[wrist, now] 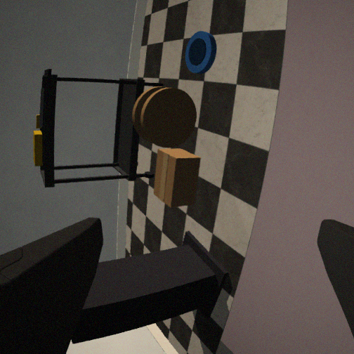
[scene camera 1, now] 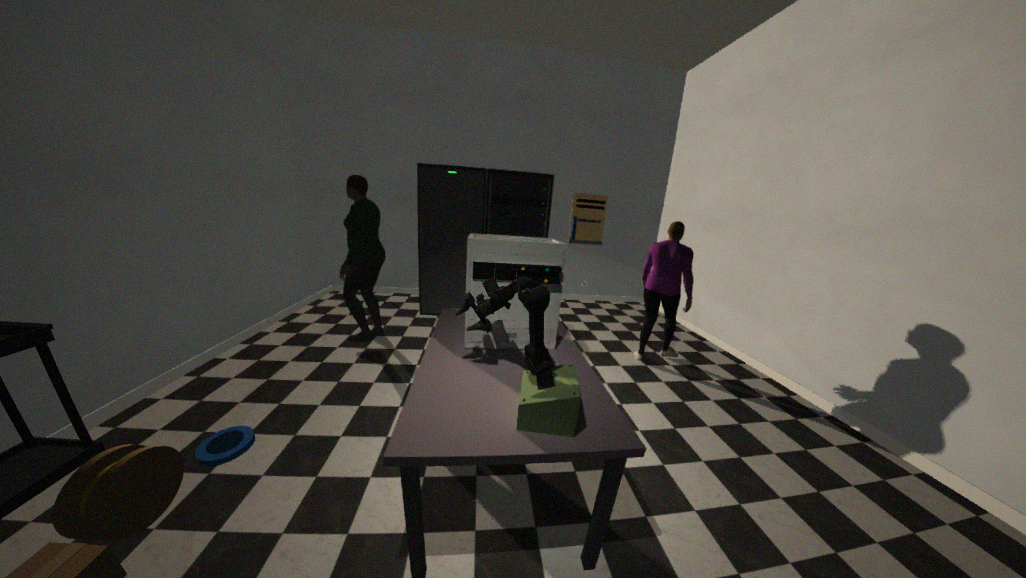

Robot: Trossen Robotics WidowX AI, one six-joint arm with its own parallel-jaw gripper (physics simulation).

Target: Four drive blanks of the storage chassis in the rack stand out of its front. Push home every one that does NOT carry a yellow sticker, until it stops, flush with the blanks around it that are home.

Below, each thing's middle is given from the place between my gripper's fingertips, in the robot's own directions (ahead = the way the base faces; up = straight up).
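There's the white rack point(scene camera 1: 503, 260), and it's 3 cm above my hand, 20 cm to the right of it and 41 cm ahead of it.
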